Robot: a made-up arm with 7 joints.
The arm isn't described. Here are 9 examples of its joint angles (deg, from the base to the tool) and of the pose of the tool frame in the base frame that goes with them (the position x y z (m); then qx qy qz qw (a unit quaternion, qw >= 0)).
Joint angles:
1: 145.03 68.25 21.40 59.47 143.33 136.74 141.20
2: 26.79 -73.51 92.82 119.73 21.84 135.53 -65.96
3: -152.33 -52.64 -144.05 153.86 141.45 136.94 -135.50
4: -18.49 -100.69 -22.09 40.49 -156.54 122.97 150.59
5: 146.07 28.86 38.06 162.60 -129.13 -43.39 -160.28
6: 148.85 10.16 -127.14 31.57 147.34 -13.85 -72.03
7: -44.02 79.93 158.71 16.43 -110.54 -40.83 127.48
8: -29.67 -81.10 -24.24 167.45 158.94 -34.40 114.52
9: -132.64 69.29 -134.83 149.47 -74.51 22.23 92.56
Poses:
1: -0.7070 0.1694 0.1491 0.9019 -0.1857 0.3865 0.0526
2: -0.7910 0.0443 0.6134 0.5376 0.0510 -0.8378 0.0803
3: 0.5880 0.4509 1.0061 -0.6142 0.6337 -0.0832 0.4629
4: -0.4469 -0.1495 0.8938 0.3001 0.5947 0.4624 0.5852
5: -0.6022 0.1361 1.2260 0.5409 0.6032 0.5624 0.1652
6: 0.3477 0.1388 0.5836 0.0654 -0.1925 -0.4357 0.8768
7: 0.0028 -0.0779 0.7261 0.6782 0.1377 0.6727 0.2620
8: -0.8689 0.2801 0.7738 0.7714 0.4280 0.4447 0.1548
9: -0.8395 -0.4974 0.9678 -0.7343 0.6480 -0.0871 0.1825
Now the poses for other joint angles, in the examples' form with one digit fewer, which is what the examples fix.
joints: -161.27 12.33 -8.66 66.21 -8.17 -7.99 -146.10
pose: -0.777 -0.155 0.785 -0.175 0.534 -0.078 0.823
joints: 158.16 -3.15 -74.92 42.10 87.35 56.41 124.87
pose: 0.017 0.592 0.636 -0.208 0.556 -0.648 0.478
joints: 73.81 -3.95 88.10 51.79 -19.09 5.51 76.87
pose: -0.621 0.132 0.753 0.335 0.083 0.755 0.558
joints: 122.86 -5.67 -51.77 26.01 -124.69 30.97 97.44
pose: 0.100 0.396 0.492 -0.078 -0.423 0.627 0.650
